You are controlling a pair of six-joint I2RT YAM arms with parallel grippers.
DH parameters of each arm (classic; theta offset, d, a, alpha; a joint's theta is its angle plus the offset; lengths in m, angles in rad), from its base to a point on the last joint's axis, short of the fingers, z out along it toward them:
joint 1: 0 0.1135 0.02 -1.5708
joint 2: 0 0 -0.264 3.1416
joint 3: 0.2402 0 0.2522 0
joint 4: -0.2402 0 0.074 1.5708
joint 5: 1.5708 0 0 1.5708
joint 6: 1.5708 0.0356 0 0
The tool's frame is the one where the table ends.
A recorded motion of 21 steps. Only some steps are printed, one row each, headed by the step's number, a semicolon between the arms.
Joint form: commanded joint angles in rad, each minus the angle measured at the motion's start. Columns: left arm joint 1, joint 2, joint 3, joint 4, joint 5, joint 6; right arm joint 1, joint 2, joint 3, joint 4, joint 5, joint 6.
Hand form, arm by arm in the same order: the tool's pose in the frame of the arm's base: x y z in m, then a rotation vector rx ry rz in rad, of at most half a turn. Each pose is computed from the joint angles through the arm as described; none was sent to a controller.
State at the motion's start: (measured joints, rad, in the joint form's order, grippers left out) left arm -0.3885 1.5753 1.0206 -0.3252 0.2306 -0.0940; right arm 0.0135 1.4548 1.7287 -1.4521 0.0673 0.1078
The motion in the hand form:
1: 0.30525 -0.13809 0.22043 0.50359 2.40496 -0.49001; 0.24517 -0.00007 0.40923 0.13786 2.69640 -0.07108
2: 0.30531 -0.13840 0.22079 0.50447 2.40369 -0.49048; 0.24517 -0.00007 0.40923 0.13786 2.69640 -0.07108
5: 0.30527 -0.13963 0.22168 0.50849 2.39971 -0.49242; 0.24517 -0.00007 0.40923 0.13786 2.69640 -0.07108
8: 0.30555 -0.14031 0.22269 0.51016 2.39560 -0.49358; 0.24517 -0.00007 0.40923 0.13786 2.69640 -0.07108
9: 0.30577 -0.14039 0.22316 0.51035 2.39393 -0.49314; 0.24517 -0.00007 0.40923 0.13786 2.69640 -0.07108
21: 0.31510 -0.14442 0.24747 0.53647 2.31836 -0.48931; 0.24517 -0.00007 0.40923 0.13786 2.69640 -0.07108
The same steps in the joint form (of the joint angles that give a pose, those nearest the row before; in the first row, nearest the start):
1: -0.0122 0.0065 0.0191 0.0115 -0.0015 0.0202; -0.0027 -0.0183 0.0244 0.0023 0.0091 -0.0118
2: -0.0130 0.0065 0.0202 0.0114 -0.0015 0.0202; -0.0027 -0.0183 0.0244 0.0023 0.0091 -0.0118
5: -0.0164 0.0065 0.0229 0.0122 -0.0015 0.0202; -0.0027 -0.0183 0.0244 0.0023 0.0091 -0.0118
8: -0.0179 0.0065 0.0259 0.0130 -0.0015 0.0202; -0.0027 -0.0183 0.0244 0.0023 0.0091 -0.0118
9: -0.0179 0.0065 0.0274 0.0130 -0.0019 0.0206; -0.0027 -0.0183 0.0244 0.0023 0.0091 -0.0118
21: -0.0179 0.0065 0.1072 -0.0019 -0.0015 0.0465; -0.0027 -0.0183 0.0244 0.0023 0.0091 -0.0118

